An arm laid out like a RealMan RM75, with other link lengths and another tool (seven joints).
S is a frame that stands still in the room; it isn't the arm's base.
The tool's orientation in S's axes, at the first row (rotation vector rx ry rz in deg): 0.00 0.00 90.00
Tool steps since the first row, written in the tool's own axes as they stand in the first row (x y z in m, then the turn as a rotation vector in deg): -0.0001 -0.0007 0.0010 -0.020 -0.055 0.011; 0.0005 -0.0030 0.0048 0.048 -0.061 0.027; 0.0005 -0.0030 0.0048 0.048 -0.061 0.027; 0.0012 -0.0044 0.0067 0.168 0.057 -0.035; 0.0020 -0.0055 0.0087 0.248 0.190 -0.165; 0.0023 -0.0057 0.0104 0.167 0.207 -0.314; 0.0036 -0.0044 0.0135 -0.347 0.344 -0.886
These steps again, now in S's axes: 0.0007 -0.0001 0.0010 0.055 -0.020 0.011; 0.0030 0.0005 0.0048 0.061 0.048 0.027; 0.0030 0.0005 0.0048 0.061 0.048 0.027; 0.0044 0.0012 0.0067 -0.057 0.168 -0.035; 0.0055 0.0020 0.0087 -0.190 0.248 -0.165; 0.0057 0.0023 0.0104 -0.207 0.167 -0.314; 0.0044 0.0036 0.0135 -0.344 -0.347 -0.886
